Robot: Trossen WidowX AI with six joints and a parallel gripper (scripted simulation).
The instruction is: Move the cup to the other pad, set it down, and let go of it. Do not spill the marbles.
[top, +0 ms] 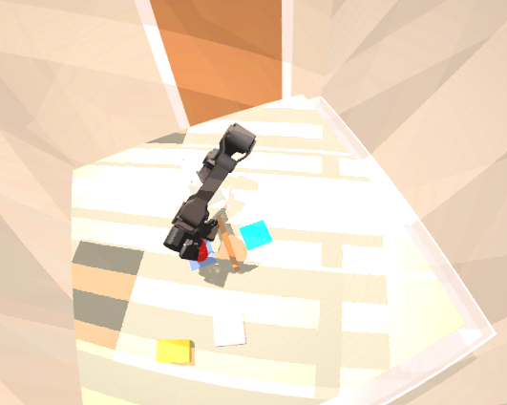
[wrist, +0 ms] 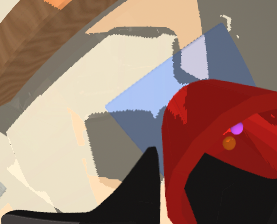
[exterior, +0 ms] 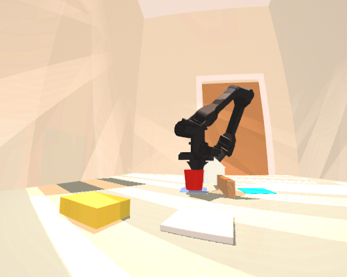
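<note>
Now: the cyan pad 6 cm ahead of my gripper tip, 20 cm to the left of it and 4 cm below it. The rest, counted from my gripper tip: wooden block (4 cm ahead, 9 cm to the left, 2 cm below); then red cup (3 cm ahead, 2 cm to the right); then flat white slab (32 cm ahead, 4 cm to the right, 3 cm below).
</note>
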